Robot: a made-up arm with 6 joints.
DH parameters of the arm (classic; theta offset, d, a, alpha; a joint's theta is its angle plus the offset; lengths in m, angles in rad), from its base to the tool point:
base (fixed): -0.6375 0 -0.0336 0
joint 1: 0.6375 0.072 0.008 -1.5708
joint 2: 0.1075 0 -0.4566 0
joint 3: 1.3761 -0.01 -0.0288 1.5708
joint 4: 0 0.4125 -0.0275 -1.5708
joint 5: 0 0.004 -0.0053 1.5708
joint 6: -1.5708 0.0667 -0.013 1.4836
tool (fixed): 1.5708 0.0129 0 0
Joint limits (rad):
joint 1: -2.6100..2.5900
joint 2: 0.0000..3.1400
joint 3: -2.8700..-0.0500
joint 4: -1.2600..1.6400
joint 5: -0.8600..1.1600
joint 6: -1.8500..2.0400
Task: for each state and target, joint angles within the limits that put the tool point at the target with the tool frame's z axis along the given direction. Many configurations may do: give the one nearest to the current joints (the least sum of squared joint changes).
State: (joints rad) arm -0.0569 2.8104 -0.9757 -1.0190 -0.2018 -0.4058
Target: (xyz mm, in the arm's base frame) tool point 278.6 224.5 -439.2 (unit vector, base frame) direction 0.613 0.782 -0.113
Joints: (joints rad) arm 0.4822 3.1305 -1.1066 -0.5822 -0.3109 0.1471
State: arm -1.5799 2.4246 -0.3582 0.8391 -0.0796 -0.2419
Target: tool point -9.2 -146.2 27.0 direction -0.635 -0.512 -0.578
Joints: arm -1.4022 1.7555 -0.0529 1.0448 0.5070 -0.0089
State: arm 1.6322 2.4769 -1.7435 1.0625 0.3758 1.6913
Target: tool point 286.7 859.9 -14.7 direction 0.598 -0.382 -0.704
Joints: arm 1.2462 2.7983 -2.2276 0.9863 0.4088 1.3265
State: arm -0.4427 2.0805 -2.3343 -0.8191 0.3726 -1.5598
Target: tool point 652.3 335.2 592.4 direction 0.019 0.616 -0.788
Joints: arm 0.4405 2.1924 -2.4636 -0.7053 0.3661 -1.8422
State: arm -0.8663 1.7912 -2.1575 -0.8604 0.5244 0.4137
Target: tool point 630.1 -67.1 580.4 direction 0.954 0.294 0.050
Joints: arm -0.0844 1.9504 -2.0951 -1.2600 1.1574 -0.2750
